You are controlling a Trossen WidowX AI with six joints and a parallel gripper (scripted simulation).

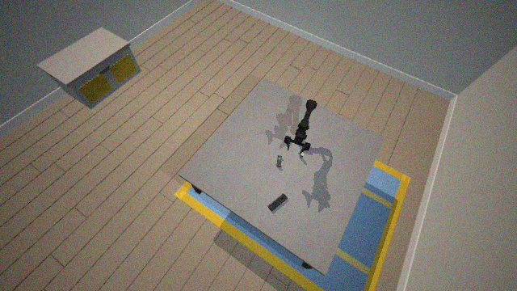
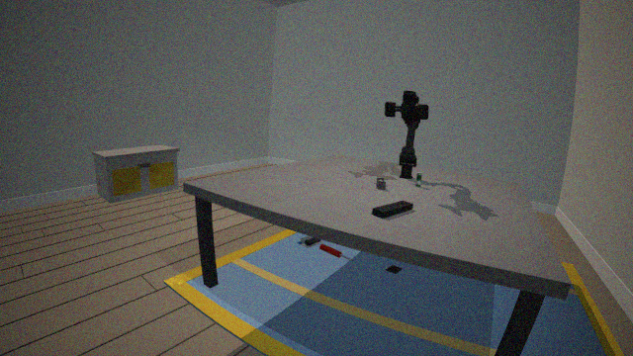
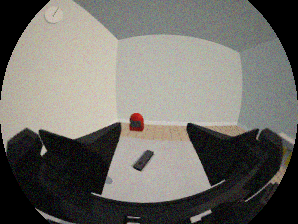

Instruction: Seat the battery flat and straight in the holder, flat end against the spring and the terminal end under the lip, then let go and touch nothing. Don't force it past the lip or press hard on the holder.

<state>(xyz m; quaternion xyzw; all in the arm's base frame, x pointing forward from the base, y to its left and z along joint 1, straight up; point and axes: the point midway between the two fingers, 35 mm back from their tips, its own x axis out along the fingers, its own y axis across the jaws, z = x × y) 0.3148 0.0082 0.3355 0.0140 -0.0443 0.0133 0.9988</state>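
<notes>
Now: gripper tip 310 mm above the battery, 170 mm past it and 70 mm to the right of it. Round my gripper tip: red screwdriver: 530 mm below, 270 mm ahead, 150 mm to the right.
</notes>
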